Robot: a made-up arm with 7 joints.
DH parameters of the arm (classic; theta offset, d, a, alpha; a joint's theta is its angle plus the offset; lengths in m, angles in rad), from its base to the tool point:
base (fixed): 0 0 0 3.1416
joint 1: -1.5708 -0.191 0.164 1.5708
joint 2: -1.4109 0 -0.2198 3.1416
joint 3: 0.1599 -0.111 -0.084 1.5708
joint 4: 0 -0.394 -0.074 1.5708
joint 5: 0 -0.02 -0.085 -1.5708
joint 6: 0 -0.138 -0.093 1.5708
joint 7: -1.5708 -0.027 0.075 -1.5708
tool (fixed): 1.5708 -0.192 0 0
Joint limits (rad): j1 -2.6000..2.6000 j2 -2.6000..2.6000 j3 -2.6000..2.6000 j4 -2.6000..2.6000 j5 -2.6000..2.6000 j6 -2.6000..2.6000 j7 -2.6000..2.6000
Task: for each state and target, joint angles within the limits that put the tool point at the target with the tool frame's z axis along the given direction. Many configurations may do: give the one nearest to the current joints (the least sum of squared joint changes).
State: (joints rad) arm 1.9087 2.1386 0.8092 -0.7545 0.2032 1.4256 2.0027
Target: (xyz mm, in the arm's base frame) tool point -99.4 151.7 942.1 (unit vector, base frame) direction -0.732 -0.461 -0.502
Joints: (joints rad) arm 1.6738 2.1627 0.8511 -1.1002 0.8844 1.0118 2.1429
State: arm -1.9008 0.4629 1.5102 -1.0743 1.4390 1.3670 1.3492
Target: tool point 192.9 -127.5 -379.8 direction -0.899 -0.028 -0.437
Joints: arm -1.8792 0.3170 1.7983 -0.3764 1.9050 1.2519 1.6785
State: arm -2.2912 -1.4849 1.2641 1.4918 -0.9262 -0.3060 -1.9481
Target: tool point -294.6 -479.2 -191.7 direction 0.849 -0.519 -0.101
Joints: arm -2.1885 -0.9671 1.0162 1.9997 -0.8496 -0.0247 -2.3566
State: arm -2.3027 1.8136 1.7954 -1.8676 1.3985 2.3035 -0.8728
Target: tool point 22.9 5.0 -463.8 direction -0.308 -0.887 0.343
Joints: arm -1.4569 0.9534 2.0715 -1.9214 2.0126 1.6171 -1.2842
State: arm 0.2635 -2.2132 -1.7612 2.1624 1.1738 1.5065 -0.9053
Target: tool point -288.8 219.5 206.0 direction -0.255 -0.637 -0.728
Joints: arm 0.8813 -2.1778 -1.6939 1.7451 0.2710 1.1364 -1.2319
